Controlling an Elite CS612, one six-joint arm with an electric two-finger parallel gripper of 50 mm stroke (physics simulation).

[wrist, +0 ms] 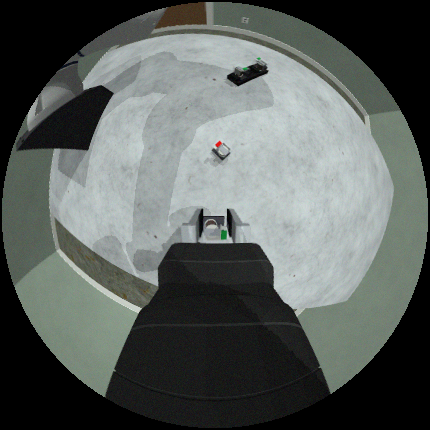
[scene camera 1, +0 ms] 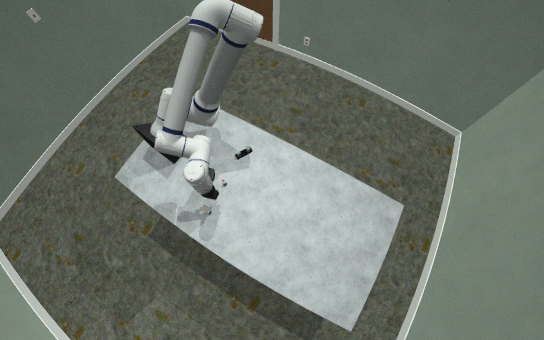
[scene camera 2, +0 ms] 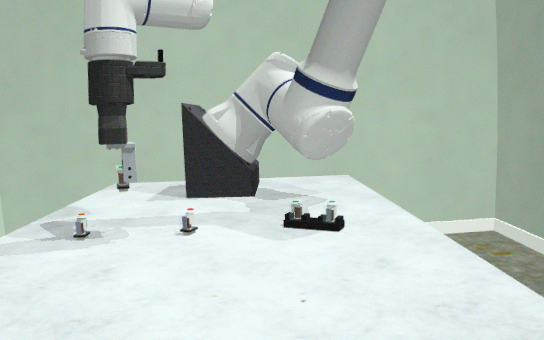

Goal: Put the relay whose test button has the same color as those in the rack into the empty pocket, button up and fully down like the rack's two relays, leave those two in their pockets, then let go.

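Frame: origin at the arm's base, x ahead, y left, z up, level; centimetres.
Where they show: gripper, fingertip midpoint: [wrist: 214, 217] [scene camera 1: 215, 193] [scene camera 2: 129, 180]; arm's base, link origin: [scene camera 2: 227, 139].
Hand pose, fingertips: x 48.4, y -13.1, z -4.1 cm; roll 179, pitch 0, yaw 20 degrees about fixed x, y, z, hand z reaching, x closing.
Each offset is from my fingertips to the centre of the thing. "pt": to the spot under its first point.
My gripper [scene camera 2: 123, 175] [wrist: 214, 217] is shut on the green-button relay {dx +0.3, dy -1.1, dz +0.5 cm} [scene camera 2: 120, 177] [wrist: 214, 232]. It holds this relay upright, button up, in the air above the table, left of the rack in scene camera 2. The black rack {dx -3.9, dy +31.8, dz -9.1 cm} [scene camera 2: 314, 226] [wrist: 248, 77] [scene camera 1: 243, 153] stands on the table. Two green-button relays sit upright in it: one at its left end {pt dx -3.9, dy +28.7, dz -7.0 cm} [scene camera 2: 296, 210] and one towards its right end {pt dx -1.0, dy +34.6, dz -7.0 cm} [scene camera 2: 331, 212]. The empty pocket lies between them. In scene camera 1 the held relay is hidden by the arm.
A red-button relay {dx -2.4, dy +9.4, dz -8.0 cm} [scene camera 2: 189, 220] [wrist: 221, 150] [scene camera 1: 224, 183] stands on the table between the held relay and the rack. An orange-button relay {dx -0.2, dy -9.8, dz -8.0 cm} [scene camera 2: 81, 226] [scene camera 1: 208, 212] stands at the far left in scene camera 2. The arm's black wedge base [scene camera 2: 220, 175] [wrist: 75, 122] stands behind them.
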